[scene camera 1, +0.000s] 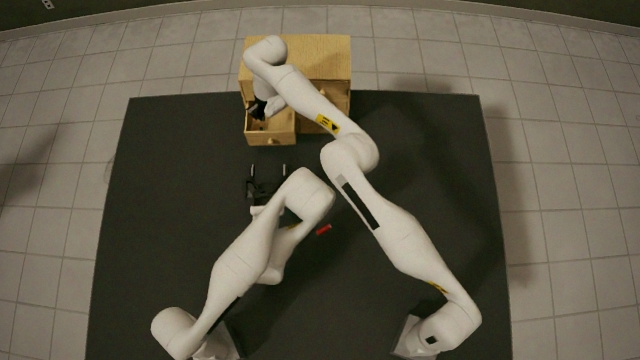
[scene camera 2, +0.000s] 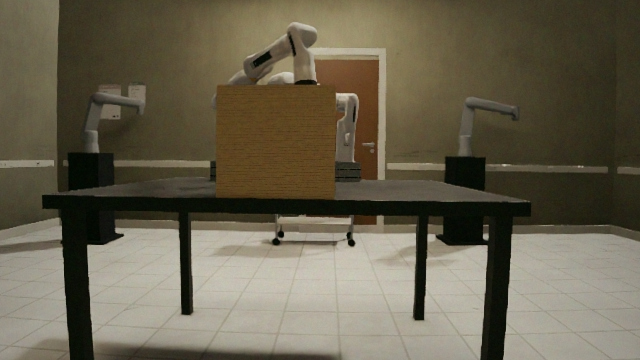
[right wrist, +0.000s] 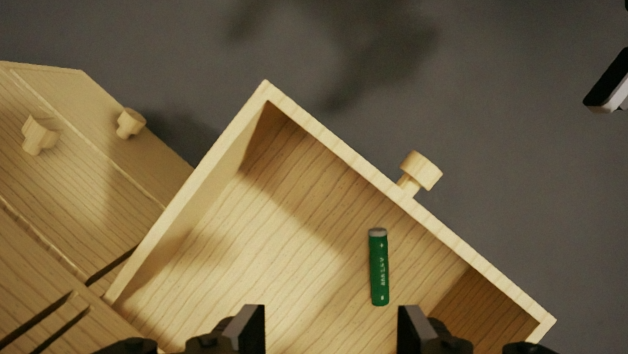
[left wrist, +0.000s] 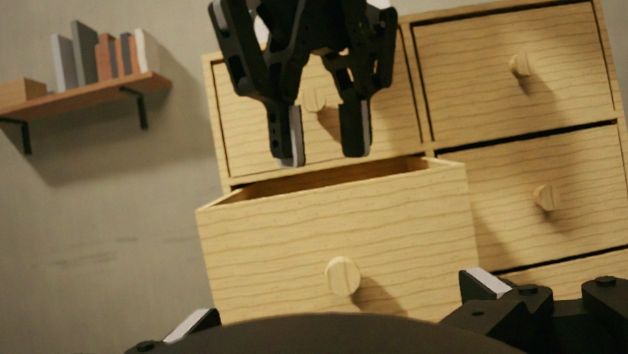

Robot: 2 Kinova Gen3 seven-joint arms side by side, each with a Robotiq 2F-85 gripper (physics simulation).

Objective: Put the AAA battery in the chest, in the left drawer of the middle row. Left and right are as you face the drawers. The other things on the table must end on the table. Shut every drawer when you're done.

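Places are measured from the left arm's base along level axes (x right, y ahead, z up), in centimetres.
Pixels of known places: left gripper, fingertip midpoint: [scene camera 1: 268,165] [right wrist: 526,43]; right gripper, fingertip midpoint: [right wrist: 331,331] [left wrist: 325,161]; left arm's base, link origin: [scene camera 1: 213,346] [scene camera 2: 344,161]; right arm's base, link origin: [scene camera 1: 421,340].
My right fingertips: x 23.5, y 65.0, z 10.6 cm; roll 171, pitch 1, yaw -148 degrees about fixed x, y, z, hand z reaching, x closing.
Note:
For each thing: its middle in the pictures, then the offset to it from my right fingertips. "spot": a spot on its surface instead. Level surfaces: height alone.
- green AAA battery, body centre: [right wrist: 379,266] [scene camera 1: 264,132] dx -2.6, dy -0.4, dz -9.4 cm
- middle row, surface spot: [right wrist: 345,152] spot: dx +2.9, dy -5.5, dz -1.5 cm
- chest, body centre: [left wrist: 421,203] [scene camera 2: 279,143] [scene camera 1: 298,85] dx +9.7, dy +13.0, dz -5.0 cm
- drawer's round knob, surface spot: [left wrist: 342,276] spot: dx -0.8, dy -6.8, dz -6.1 cm
- small red cylinder, body centre: [scene camera 1: 323,229] dx +12.1, dy -31.0, dz -19.7 cm
- dark table, surface height: dz -20.5 cm
The green AAA battery [scene camera 1: 261,128] [right wrist: 379,266] lies inside the open left drawer of the middle row [scene camera 1: 270,138] [left wrist: 280,240] [right wrist: 345,152], near its front wall. The chest [scene camera 1: 325,55] [scene camera 2: 275,145] [left wrist: 505,110] stands at the table's far edge. My right gripper [scene camera 1: 257,111] [left wrist: 325,161] [right wrist: 331,331] is open over that drawer, apart from the battery, with nothing between its fingers. My left gripper [scene camera 1: 268,170] [left wrist: 341,318] is open and empty in front of the drawer's round knob [left wrist: 342,276]. The chest's other drawers seen in the left wrist view look shut.
A small red cylinder [scene camera 1: 324,229] lies on the dark table [scene camera 1: 425,200], right of the left arm's wrist. The right arm [scene camera 1: 350,145] stretches diagonally over the table and chest. The left arm [scene camera 1: 240,265] stands close beside it, at the picture's left. A wall shelf [left wrist: 100,90] holds books.

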